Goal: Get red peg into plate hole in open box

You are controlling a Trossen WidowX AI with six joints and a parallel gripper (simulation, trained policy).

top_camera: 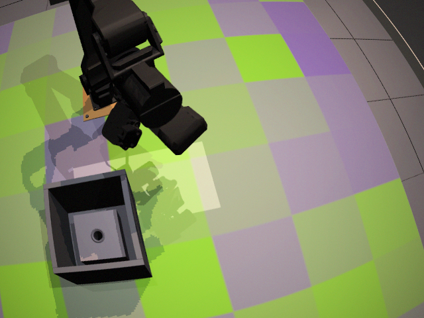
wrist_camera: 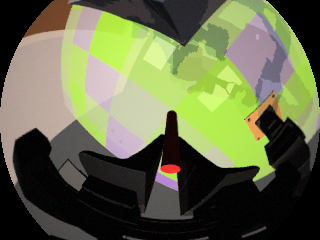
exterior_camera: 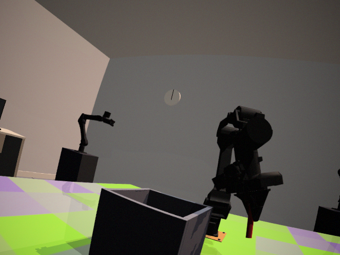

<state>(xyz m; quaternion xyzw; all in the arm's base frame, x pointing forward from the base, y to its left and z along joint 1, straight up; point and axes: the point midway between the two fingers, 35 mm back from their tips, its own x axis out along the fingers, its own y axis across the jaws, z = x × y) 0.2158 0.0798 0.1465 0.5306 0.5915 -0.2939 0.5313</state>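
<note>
Now: gripper tip 20 cm to the left of the plate, 11 cm short of it and 7 cm above it. The rest, counted from my gripper tip: red peg: 1 cm to the right.
</note>
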